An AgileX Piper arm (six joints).
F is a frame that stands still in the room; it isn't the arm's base.
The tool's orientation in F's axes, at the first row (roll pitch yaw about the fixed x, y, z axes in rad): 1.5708, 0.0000, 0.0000
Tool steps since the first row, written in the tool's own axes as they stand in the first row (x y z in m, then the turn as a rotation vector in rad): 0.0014, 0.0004, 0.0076, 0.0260, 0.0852, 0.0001; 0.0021, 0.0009, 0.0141, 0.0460, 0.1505, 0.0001; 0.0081, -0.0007, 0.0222, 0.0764, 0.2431, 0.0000; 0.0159, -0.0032, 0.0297, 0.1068, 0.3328, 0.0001; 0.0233, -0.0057, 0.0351, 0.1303, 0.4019, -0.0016
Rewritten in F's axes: 0.0014, -0.0076, 0.0004, 0.0260, -0.0001, 0.0852; 0.0021, -0.0141, 0.0009, 0.0460, -0.0001, 0.1505; 0.0081, -0.0222, -0.0007, 0.0764, 0.0000, 0.2431; 0.0159, -0.0297, -0.0032, 0.1068, -0.0001, 0.3328; 0.0233, -0.0351, -0.0057, 0.1303, 0.0016, 0.4019
